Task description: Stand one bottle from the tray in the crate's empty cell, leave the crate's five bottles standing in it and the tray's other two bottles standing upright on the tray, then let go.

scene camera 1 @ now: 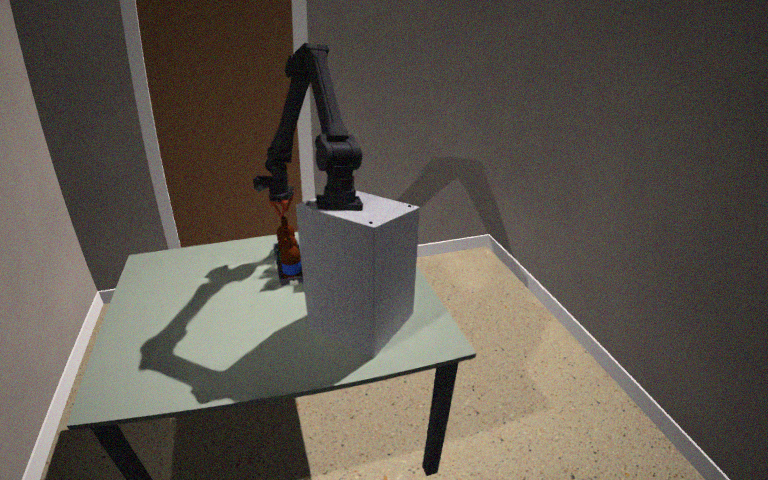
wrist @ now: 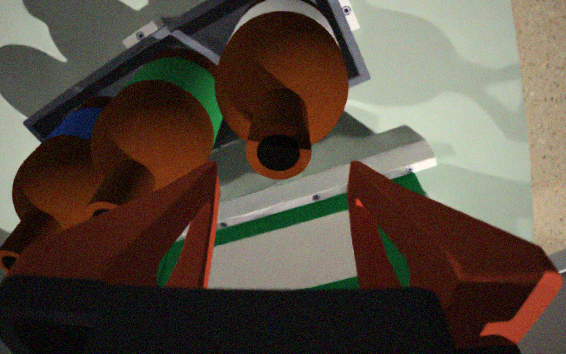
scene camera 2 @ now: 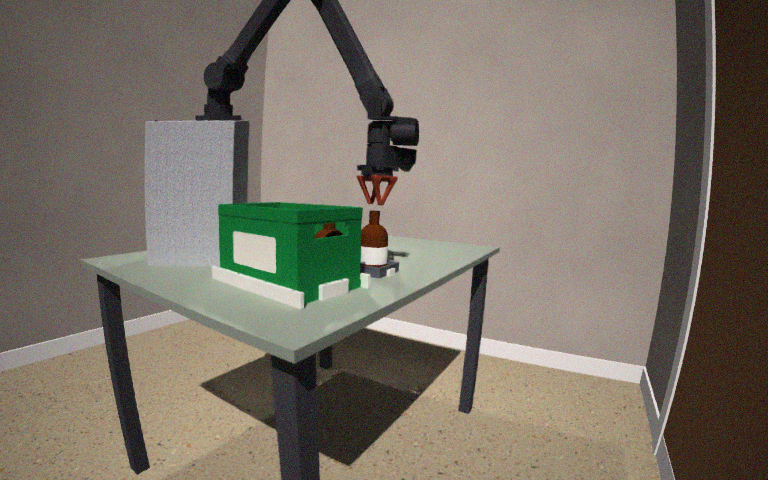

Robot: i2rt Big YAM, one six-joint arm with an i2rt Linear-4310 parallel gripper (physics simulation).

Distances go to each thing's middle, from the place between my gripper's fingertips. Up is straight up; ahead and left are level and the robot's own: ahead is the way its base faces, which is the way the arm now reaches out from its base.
Right now the green-label bottle [wrist: 163,123] is 9 cm behind my hand, 1 cm to the right of it and 9 cm below it.
